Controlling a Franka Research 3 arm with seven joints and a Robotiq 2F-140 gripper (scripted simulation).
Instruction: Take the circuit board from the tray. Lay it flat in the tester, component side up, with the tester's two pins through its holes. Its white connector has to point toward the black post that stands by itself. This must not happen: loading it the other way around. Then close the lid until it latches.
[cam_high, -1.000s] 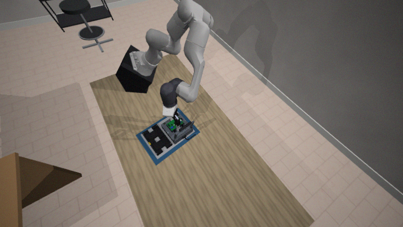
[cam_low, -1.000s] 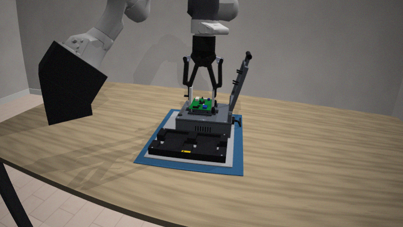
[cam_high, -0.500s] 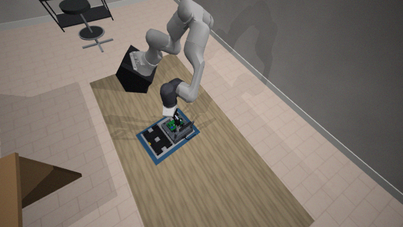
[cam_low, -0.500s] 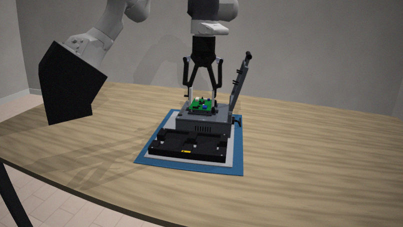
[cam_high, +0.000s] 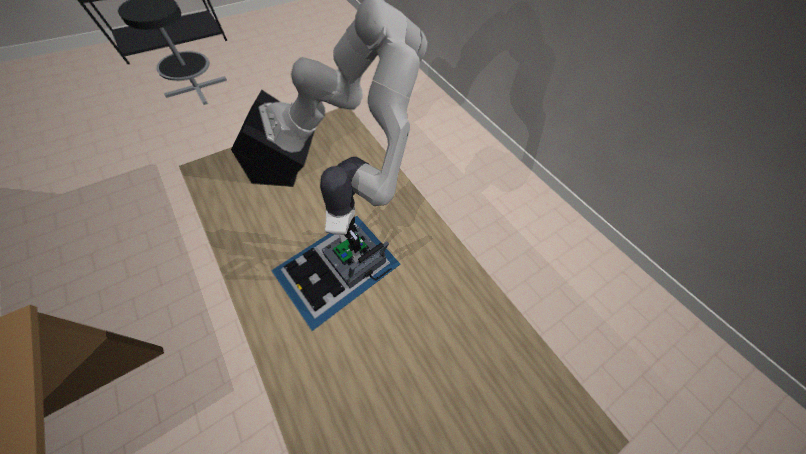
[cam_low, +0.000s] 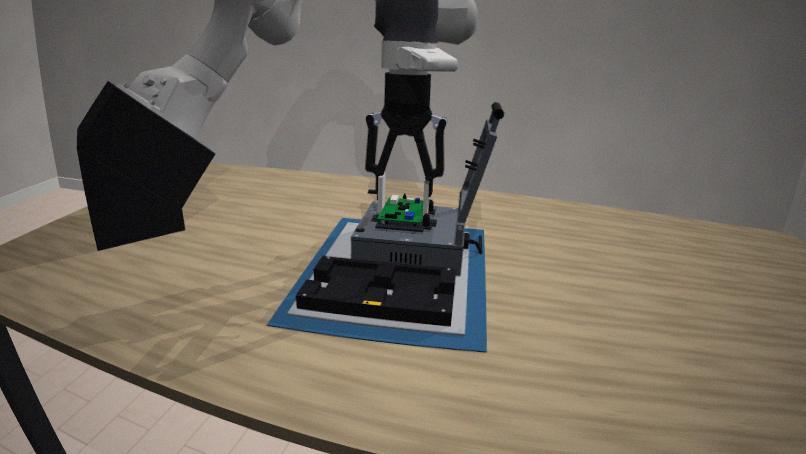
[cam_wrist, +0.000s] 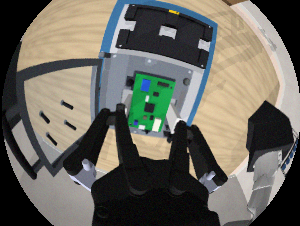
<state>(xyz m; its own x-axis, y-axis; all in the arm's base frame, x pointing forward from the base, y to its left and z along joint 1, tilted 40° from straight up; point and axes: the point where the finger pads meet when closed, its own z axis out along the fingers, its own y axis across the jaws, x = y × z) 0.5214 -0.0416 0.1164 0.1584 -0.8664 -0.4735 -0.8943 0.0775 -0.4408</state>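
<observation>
The green circuit board is 20 mm below my hand. The rest, counted from my hand: tester lid 120 mm ahead, 80 mm above, 20 mm to the left.
</observation>
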